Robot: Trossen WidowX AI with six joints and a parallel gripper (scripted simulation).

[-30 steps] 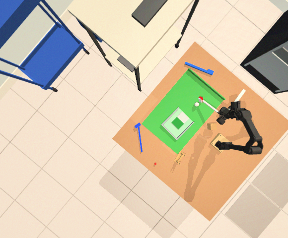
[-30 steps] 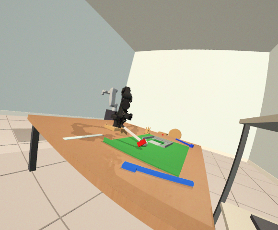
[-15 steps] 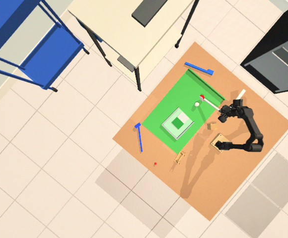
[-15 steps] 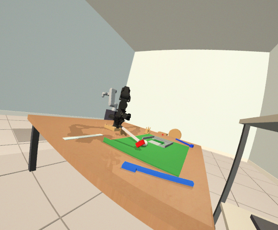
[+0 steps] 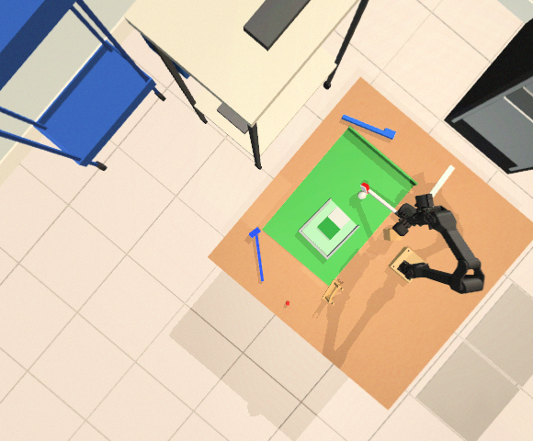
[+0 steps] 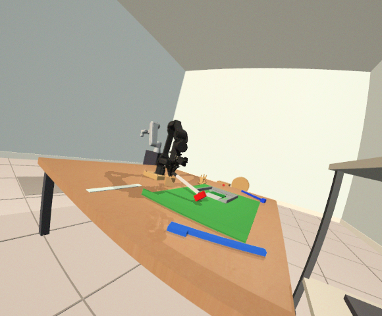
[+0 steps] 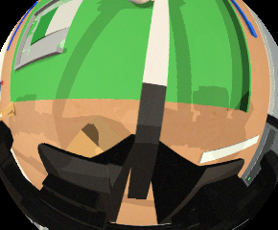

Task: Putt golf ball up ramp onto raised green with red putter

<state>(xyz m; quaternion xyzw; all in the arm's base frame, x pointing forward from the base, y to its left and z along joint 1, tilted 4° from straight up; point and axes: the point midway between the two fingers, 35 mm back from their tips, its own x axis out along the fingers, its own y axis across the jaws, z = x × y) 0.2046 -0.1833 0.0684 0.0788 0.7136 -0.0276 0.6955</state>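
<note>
The wooden block lies 40 mm behind my gripper tip, 70 mm to the left of it and 50 mm below it. The rest, counted from my gripper tip: white strip (100 mm behind, 280 mm to the right, 70 mm below); red putter (120 mm ahead, 10 mm to the right, 10 mm below); white golf ball (220 mm ahead, 20 mm to the left, 50 mm below).
</note>
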